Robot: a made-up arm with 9 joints. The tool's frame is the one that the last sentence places. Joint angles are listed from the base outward.
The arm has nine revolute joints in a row. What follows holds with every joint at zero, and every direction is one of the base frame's.
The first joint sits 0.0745 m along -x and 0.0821 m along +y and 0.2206 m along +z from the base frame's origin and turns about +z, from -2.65 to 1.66 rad.
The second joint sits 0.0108 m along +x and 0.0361 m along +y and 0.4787 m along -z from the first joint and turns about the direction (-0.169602, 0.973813, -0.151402), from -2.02 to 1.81 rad.
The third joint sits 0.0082 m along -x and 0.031 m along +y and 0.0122 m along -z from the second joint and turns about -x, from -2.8 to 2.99 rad.
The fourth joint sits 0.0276 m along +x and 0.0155 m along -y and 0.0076 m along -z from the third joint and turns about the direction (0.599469, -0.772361, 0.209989), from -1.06 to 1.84 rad.
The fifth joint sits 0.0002 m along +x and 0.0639 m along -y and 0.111 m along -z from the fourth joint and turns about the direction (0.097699, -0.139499, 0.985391), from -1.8 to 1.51 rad.
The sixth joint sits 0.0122 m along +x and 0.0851 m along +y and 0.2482 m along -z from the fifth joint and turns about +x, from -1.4 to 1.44 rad.
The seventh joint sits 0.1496 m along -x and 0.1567 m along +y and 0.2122 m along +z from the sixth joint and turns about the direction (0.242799, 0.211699, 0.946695), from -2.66 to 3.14 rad.
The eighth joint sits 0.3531 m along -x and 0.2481 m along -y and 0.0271 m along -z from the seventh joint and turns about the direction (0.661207, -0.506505, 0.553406), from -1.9 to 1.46 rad.
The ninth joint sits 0.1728 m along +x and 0.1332 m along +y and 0.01 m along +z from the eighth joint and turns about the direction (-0.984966, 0.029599, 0.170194), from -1.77 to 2 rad.
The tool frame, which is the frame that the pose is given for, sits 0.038 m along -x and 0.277 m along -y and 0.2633 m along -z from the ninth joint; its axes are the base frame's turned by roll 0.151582, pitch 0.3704 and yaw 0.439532 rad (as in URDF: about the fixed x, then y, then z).
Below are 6 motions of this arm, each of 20 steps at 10 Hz.
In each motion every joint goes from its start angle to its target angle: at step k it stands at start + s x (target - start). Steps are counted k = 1, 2, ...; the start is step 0. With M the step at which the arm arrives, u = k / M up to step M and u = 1 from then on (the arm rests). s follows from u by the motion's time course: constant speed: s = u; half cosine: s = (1 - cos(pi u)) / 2; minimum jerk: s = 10 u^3 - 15 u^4 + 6 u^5.
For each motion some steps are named. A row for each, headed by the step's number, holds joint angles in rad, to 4 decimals.
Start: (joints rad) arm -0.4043 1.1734 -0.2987 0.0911 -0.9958 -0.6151 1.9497 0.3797 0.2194
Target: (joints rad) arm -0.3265 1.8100 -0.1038 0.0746 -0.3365 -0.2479 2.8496 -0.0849 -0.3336
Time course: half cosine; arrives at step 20
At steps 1, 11, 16, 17, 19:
1: -0.4038 1.1773 -0.2975 0.0910 -0.9917 -0.6128 1.9552 0.3768 0.2160
11: -0.3593 1.5415 -0.1860 0.0816 -0.6146 -0.4028 2.4700 0.1111 -0.1004
16: -0.3339 1.7492 -0.1224 0.0762 -0.3995 -0.2830 2.7637 -0.0405 -0.2808
17: -0.3307 1.7753 -0.1144 0.0755 -0.3724 -0.2679 2.8006 -0.0596 -0.3035
19: -0.3270 1.8061 -0.1050 0.0747 -0.3406 -0.2502 2.8441 -0.0820 -0.3302

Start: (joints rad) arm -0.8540 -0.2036 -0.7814 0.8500 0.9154 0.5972 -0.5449 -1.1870 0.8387
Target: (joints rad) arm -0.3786 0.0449 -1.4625 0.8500 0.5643 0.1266 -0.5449 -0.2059 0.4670
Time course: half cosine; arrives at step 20
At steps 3, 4, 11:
3: -0.8281 -0.1901 -0.8185 0.8500 0.8963 0.5716 -0.5449 -1.1335 0.8184
4: -0.8086 -0.1799 -0.8464 0.8500 0.8819 0.5523 -0.5449 -1.0933 0.8032
11: -0.5791 -0.0599 -1.1752 0.8500 0.7124 0.3251 -0.5449 -0.6197 0.6238

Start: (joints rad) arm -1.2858 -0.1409 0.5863 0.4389 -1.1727 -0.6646 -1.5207 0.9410 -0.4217
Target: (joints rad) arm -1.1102 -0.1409 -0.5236 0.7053 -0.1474 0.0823 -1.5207 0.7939 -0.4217
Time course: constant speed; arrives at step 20
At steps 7, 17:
7: -1.2243 -0.1409 0.1978 0.5321 -0.8138 -0.4032 -1.5207 0.8895 -0.4217
17: -1.1365 -0.1409 -0.3571 0.6653 -0.3012 -0.0297 -1.5207 0.8160 -0.4217

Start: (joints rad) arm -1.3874 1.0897 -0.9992 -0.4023 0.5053 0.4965 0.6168 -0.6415 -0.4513
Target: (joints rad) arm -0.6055 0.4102 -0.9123 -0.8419 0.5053 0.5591 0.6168 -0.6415 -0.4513
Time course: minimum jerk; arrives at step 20
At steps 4, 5, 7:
4: -1.3421 1.0503 -0.9942 -0.4278 0.5053 0.5001 0.6168 -0.6415 -0.4513
5: -1.3065 1.0194 -0.9902 -0.4478 0.5053 0.5030 0.6168 -0.6415 -0.4513
7: -1.2035 0.9299 -0.9788 -0.5057 0.5053 0.5112 0.6168 -0.6415 -0.4513

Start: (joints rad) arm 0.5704 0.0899 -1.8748 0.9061 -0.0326 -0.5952 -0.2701 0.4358 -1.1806
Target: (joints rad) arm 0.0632 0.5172 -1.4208 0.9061 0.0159 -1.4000 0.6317 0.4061 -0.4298
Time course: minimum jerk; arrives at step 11
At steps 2, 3, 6, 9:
2: 0.5476 0.1091 -1.8544 0.9061 -0.0304 -0.6313 -0.2296 0.4345 -1.1469
3: 0.5050 0.1450 -1.8163 0.9061 -0.0263 -0.6990 -0.1538 0.4320 -1.0838
6: 0.2738 0.3398 -1.6093 0.9061 -0.0042 -1.0658 0.2572 0.4184 -0.7416
9: 0.0860 0.4980 -1.4412 0.9061 0.0137 -1.3639 0.5912 0.4074 -0.4635

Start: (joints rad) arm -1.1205 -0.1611 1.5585 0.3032 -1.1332 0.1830 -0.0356 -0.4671 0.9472
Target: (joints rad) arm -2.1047 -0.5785 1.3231 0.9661 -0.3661 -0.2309 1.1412 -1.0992 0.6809
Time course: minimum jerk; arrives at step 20
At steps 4, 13, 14, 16, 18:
4: -1.1775 -0.1853 1.5449 0.3416 -1.0888 0.1590 0.0326 -0.5037 0.9318
13: -1.8732 -0.4803 1.3785 0.8102 -0.5465 -0.1336 0.8645 -0.9505 0.7435
14: -1.9442 -0.5104 1.3615 0.8580 -0.4912 -0.1634 0.9493 -0.9961 0.7243
16: -2.0477 -0.5543 1.3367 0.9277 -0.4105 -0.2069 1.0730 -1.0626 0.6963
18: -2.0963 -0.5749 1.3251 0.9604 -0.3727 -0.2274 1.1311 -1.0938 0.6832

